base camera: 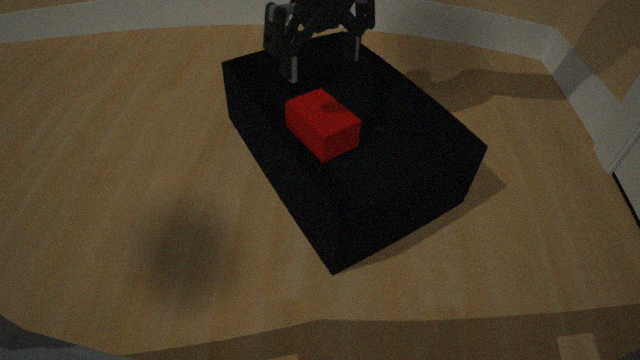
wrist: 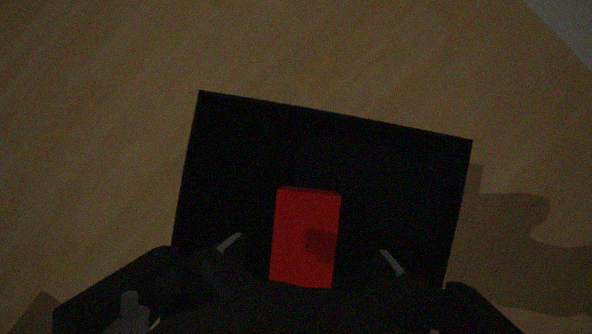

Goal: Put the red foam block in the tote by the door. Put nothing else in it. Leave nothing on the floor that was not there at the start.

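Places are measured from the arm's base along level axes (x ahead, y left, z up), in centimetres.
Pixels of known places: gripper, between the fingertips: [base camera: 322, 68] [wrist: 308, 255].
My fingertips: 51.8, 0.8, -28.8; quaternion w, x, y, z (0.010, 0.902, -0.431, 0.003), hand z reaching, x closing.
Note:
Behind a point stands the place of what it marks, as x, y, z.
The red foam block [base camera: 322, 122] @(48.3, 0.4, -34.8) [wrist: 306, 235] @(51.3, 0.7, -34.8) lies inside the black tote [base camera: 400, 215] @(33.6, -8.1, -34.0) [wrist: 320, 112] @(59.3, 7.1, -29.6), away from the tote's outer walls. The tote stands on the wooden floor; it is so dark that its inner walls and bottom cannot be told apart. My gripper [base camera: 325, 65] @(51.8, 0.8, -28.8) [wrist: 308, 255] @(51.8, 0.8, -28.8) is open, with nothing between its fingers. It hangs above the block and apart from it, over the far part of the tote in the base camera view. A small shadow falls on the block's top.
A pale baseboard [base camera: 150, 14] @(89.7, 44.0, -35.7) runs along the wall behind the tote and bends toward the right. Part of a pale upright surface shows at the right edge of the base camera view. A blurred dark patch [base camera: 187, 255] @(30.2, 14.6, -39.6) shows on the floor left of the tote.

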